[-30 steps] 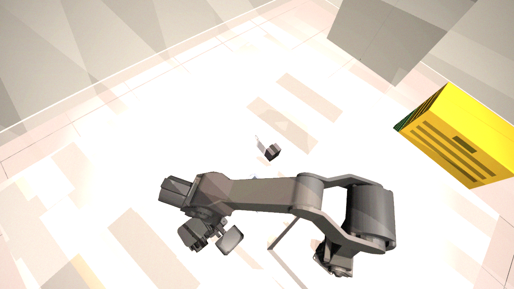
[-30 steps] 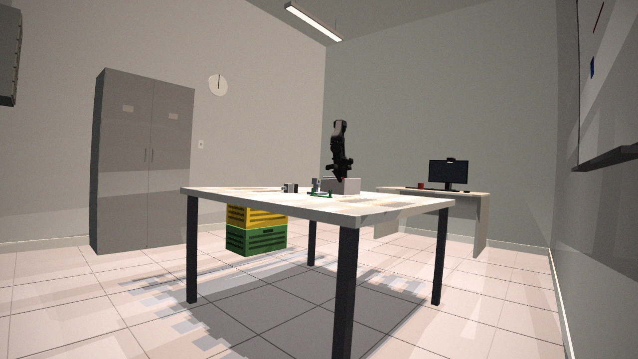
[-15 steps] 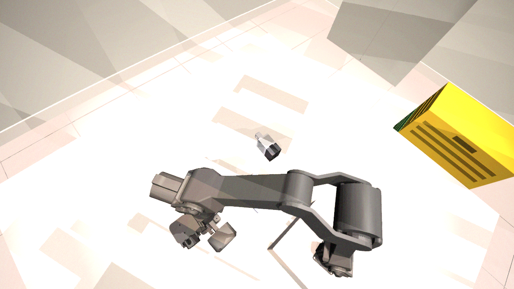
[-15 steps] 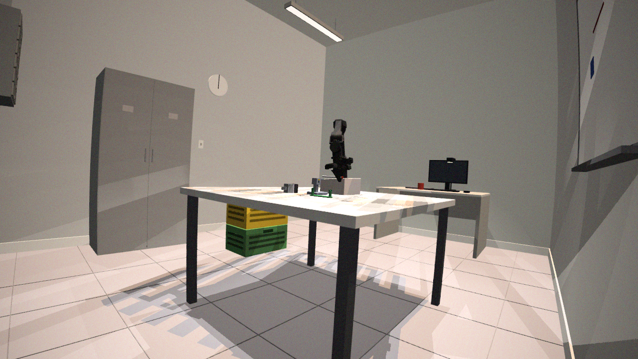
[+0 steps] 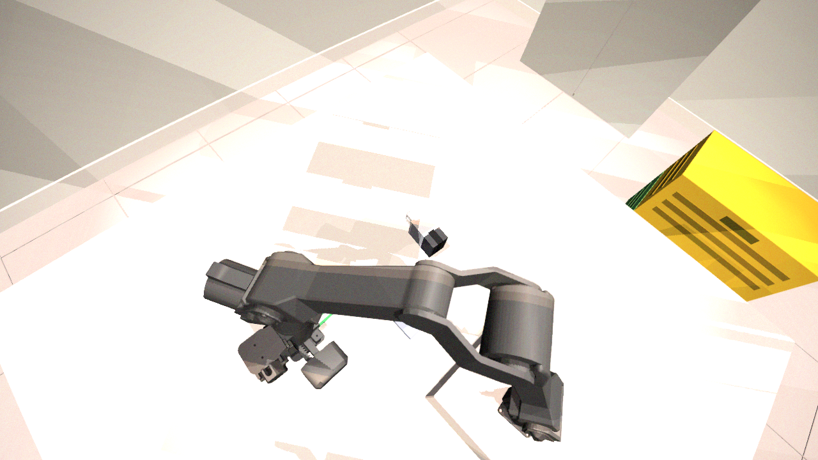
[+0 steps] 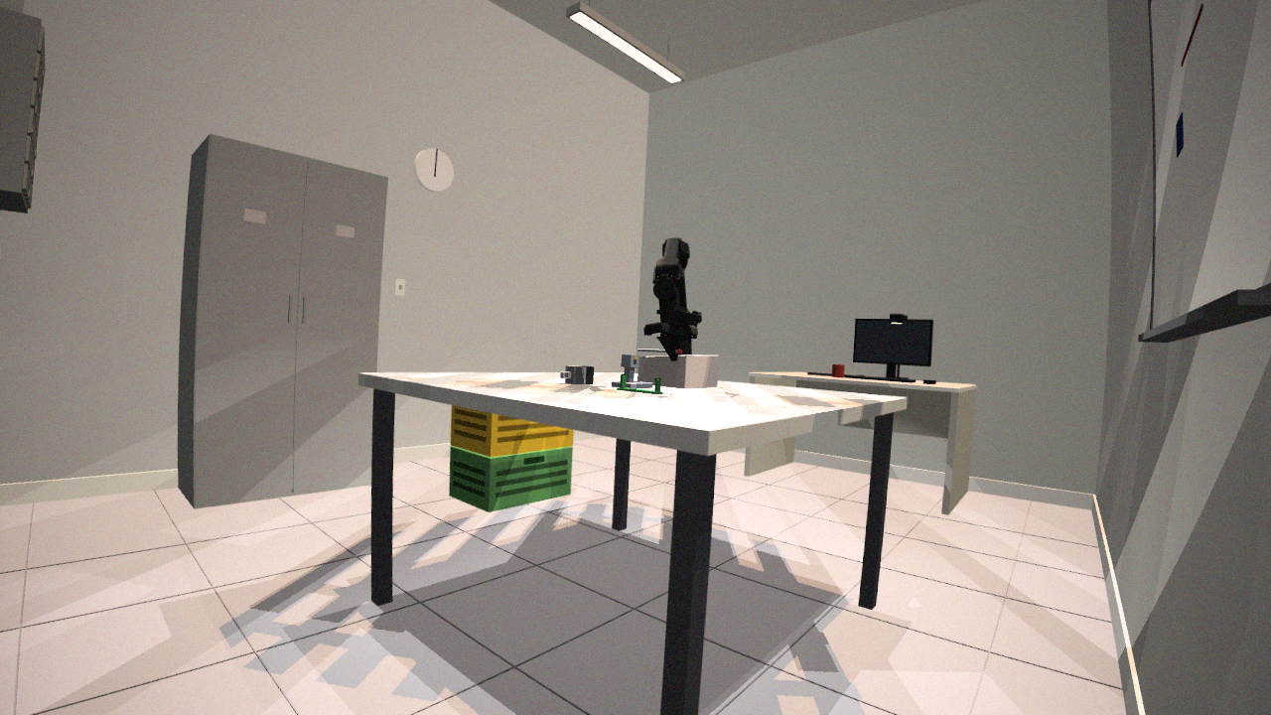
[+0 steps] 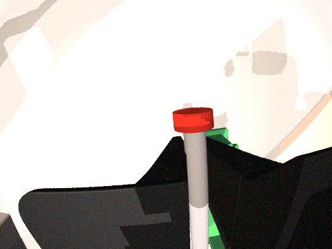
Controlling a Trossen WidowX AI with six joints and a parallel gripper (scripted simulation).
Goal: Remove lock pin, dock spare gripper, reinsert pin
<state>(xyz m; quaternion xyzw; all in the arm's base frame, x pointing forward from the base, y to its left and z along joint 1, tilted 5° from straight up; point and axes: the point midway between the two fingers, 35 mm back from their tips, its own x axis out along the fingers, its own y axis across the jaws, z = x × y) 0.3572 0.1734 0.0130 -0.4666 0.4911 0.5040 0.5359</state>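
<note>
Right now the pin cradle is 90 mm to the right of my gripper tip, 70 mm below it and 30 mm ahead of it. From my gripper tip the other things lie so: socket (200 mm to the right, 80 mm behind, 40 mm below); then spare gripper (360 mm to the right, 60 mm below).
</note>
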